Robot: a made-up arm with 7 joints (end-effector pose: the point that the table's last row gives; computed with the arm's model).
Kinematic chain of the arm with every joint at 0, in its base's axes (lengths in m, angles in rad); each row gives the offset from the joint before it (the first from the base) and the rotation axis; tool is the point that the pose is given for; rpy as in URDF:
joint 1: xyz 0 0 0.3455 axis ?
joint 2: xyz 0 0 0 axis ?
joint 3: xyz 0 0 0.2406 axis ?
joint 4: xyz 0.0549 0 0 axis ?
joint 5: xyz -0.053 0 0.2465 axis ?
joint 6: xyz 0 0 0 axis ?
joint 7: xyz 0.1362 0 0 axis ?
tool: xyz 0 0 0 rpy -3.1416 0 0
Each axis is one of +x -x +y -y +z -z.
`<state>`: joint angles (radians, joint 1 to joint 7).
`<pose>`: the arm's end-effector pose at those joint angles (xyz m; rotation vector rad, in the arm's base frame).
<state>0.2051 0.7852 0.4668 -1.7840 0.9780 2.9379 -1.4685</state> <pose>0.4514 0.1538 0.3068 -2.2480 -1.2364 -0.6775</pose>
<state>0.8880 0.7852 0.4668 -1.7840 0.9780 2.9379 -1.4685</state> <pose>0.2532 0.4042 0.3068 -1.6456 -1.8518 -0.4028</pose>
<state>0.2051 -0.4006 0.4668 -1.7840 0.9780 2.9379 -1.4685</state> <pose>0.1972 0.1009 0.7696 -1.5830 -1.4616 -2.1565</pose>
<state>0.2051 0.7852 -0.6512 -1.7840 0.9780 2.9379 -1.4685</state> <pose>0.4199 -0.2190 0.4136 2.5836 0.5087 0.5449</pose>
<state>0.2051 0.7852 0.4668 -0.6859 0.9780 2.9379 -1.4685</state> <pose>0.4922 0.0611 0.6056 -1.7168 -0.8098 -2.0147</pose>
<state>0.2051 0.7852 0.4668 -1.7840 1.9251 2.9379 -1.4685</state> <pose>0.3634 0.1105 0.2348 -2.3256 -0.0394 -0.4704</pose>
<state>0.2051 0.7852 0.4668 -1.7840 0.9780 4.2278 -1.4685</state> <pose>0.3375 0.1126 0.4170 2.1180 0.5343 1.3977</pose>
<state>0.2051 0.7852 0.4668 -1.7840 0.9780 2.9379 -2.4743</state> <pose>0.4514 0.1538 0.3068 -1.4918 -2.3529 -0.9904</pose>
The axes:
joint 1: +z
joint 2: +y
joint 3: +z
joint 4: -y
joint 5: +z
joint 6: -y
joint 7: -z

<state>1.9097 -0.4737 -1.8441 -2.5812 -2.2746 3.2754 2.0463</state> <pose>0.1467 0.0937 0.3983 -2.5646 -0.2632 -0.5184</pose>
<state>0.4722 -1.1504 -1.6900 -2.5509 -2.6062 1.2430 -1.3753</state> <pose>0.1461 -0.3007 0.2799 1.7581 1.2819 -1.6999</pose>
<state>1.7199 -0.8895 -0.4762 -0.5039 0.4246 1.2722 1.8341</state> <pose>0.1338 -0.3036 0.8692 -1.4412 0.1827 0.5608</pose>
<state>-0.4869 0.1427 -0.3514 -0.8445 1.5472 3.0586 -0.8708</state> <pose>0.0954 -0.2766 0.7733 1.1567 -0.8483 2.6553</pose>
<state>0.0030 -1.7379 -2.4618 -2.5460 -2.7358 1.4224 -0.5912</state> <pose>0.0782 -0.1997 0.0949 2.9515 0.3550 -0.8089</pose>
